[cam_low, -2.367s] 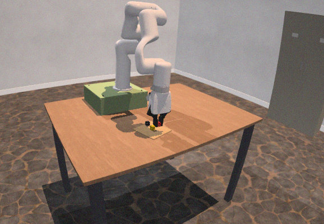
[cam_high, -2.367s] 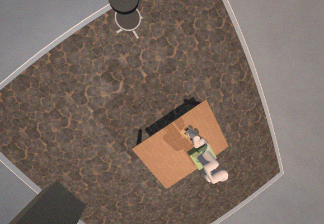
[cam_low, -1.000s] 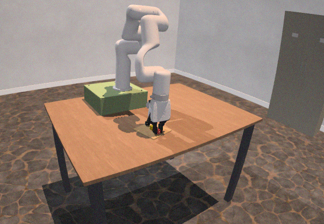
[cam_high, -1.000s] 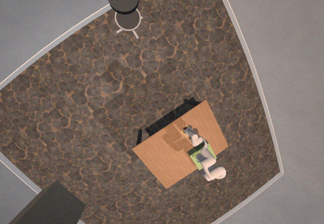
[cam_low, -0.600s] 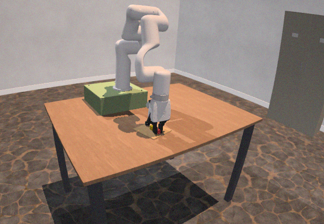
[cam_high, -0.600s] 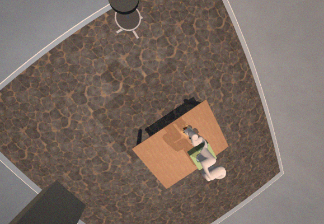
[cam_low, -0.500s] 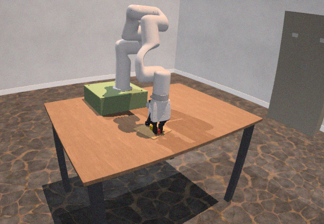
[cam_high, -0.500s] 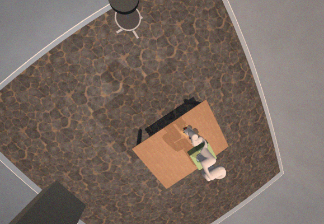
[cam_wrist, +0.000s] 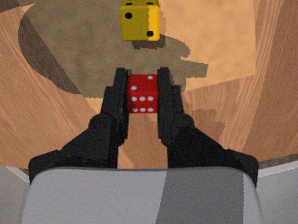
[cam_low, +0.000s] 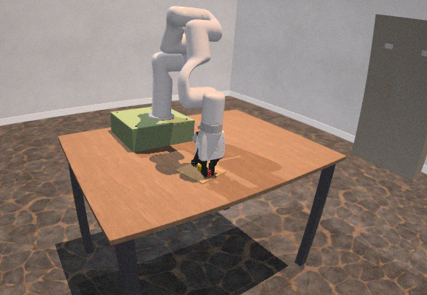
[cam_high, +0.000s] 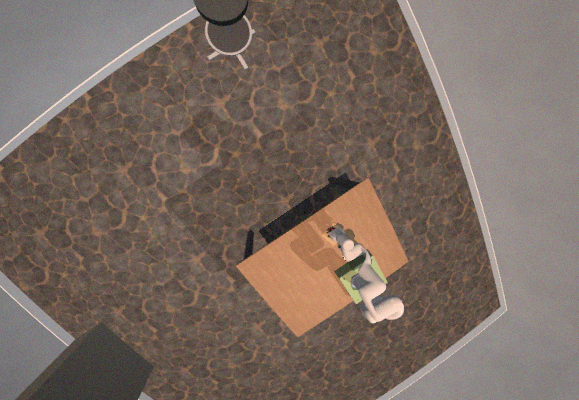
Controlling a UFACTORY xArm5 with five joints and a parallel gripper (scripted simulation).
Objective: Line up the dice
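The red die is 10 mm below my hand. Also, from my hand: black die: 100 mm behind, 10 mm to the left, 20 mm below; then yellow die: 50 mm behind, 10 mm to the left, 20 mm below; then tan mat: 50 mm behind, 10 mm to the left, 30 mm below.
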